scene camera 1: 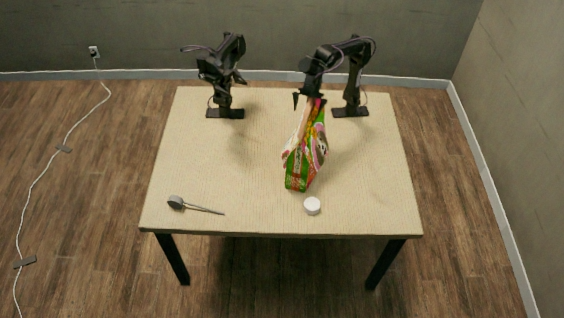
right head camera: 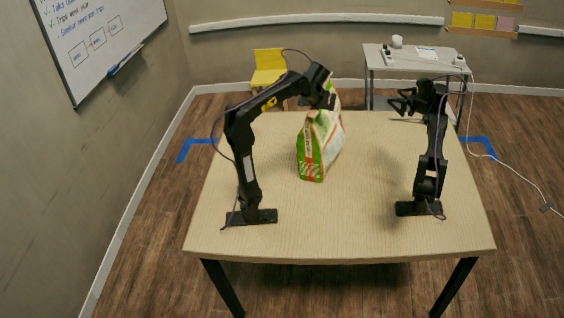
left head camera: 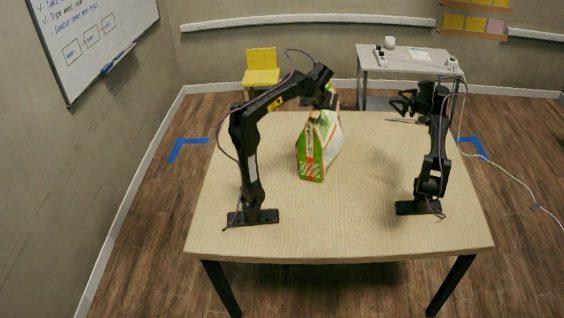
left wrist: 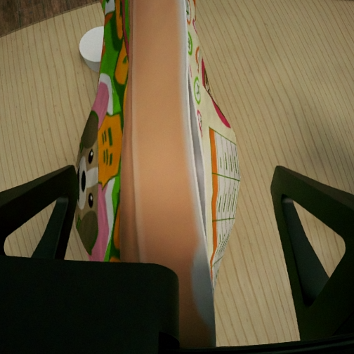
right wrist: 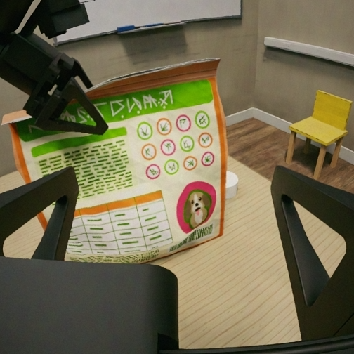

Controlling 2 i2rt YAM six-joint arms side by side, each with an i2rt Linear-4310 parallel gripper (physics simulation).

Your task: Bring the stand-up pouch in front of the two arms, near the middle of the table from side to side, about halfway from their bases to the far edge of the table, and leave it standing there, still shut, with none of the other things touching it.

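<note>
The green, white and orange stand-up pouch (left head camera: pixel 311 157) (right head camera: pixel 311 157) (scene camera 1: pixel 298 167) (left wrist: pixel 224 195) (right wrist: pixel 150 190) stands upright, its top seal closed, somewhat left of the table's middle in the head views. My left gripper (scene camera 1: pixel 309 106) (left wrist: pixel 174 176) is open over the pouch's top; its fingers are on either side of the orange seal, with a gap at each side in the left wrist view. My right gripper (left head camera: pixel 395 98) (right head camera: pixel 395 98) (right wrist: pixel 174 177) is open and empty, off to the right of the pouch in the head views. The pouch hides part of the left fingers in the head views.
A white round lid-like piece (scene camera 1: pixel 312 205) (left wrist: pixel 92 49) (right wrist: pixel 231 185) lies near the table's (scene camera 1: pixel 360 215) far edge, close to the pouch but apart from it. A grey long-handled scoop (scene camera 1: pixel 176 202) lies near the far edge, on the right arm's side.
</note>
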